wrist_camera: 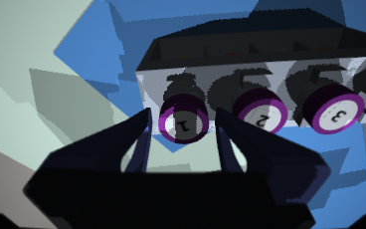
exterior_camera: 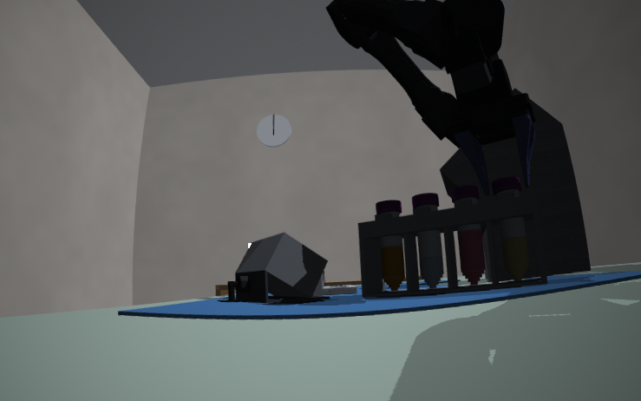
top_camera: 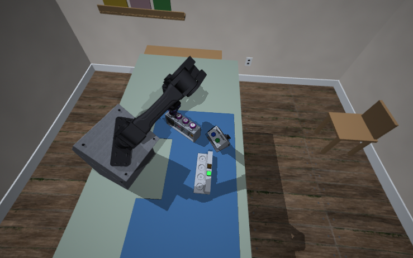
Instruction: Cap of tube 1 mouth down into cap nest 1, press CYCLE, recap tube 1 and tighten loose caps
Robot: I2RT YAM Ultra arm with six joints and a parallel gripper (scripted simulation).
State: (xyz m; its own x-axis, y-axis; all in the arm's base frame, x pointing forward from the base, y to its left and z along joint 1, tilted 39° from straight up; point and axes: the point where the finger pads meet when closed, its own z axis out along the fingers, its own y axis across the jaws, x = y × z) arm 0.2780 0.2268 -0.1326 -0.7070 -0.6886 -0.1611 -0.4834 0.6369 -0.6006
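Right now my hand is right at the threaded neck of tube 1. Round my hand: green ready key: 22 cm to the right, 22 cm ahead, 5 cm below; key desk: 22 cm ahead, 20 cm to the right, 6 cm below; blue cycle key: 21 cm ahead, 17 cm to the right, 5 cm below.
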